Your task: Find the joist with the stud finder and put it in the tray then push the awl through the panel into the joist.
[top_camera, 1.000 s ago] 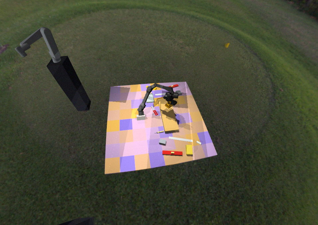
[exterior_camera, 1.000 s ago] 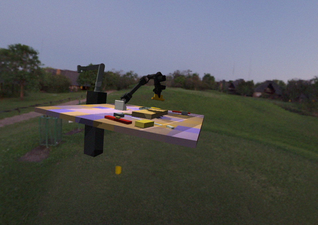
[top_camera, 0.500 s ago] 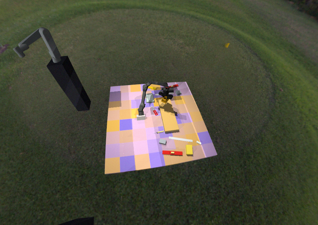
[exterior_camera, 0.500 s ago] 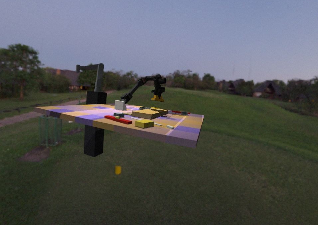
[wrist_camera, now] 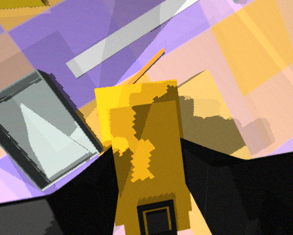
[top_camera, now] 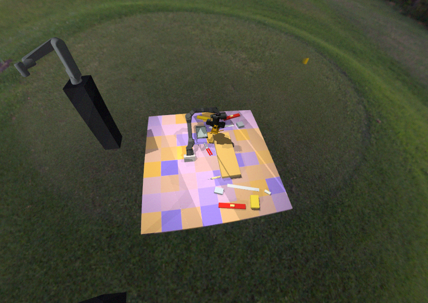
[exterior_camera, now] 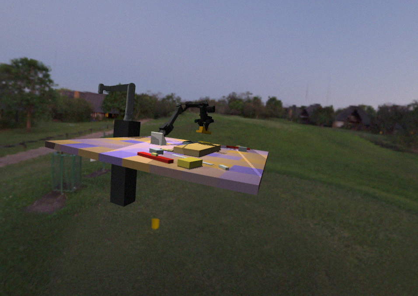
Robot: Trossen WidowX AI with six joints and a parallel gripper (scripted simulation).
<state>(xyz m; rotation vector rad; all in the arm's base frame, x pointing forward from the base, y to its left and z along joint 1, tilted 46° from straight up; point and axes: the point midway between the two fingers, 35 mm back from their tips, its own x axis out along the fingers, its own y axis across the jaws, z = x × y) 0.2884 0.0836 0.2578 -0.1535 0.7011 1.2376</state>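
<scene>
My gripper tip is 2 cm to the left of the yellow stud finder, 2 cm below it and 1 cm past it. From my gripper tip the other things lie so: grey block (63 cm to the right, 13 cm below, 8 cm behind); awl (49 cm to the right, 14 cm below, 11 cm behind); grey tray (14 cm behind, 13 cm below, 7 cm to the left).
</scene>
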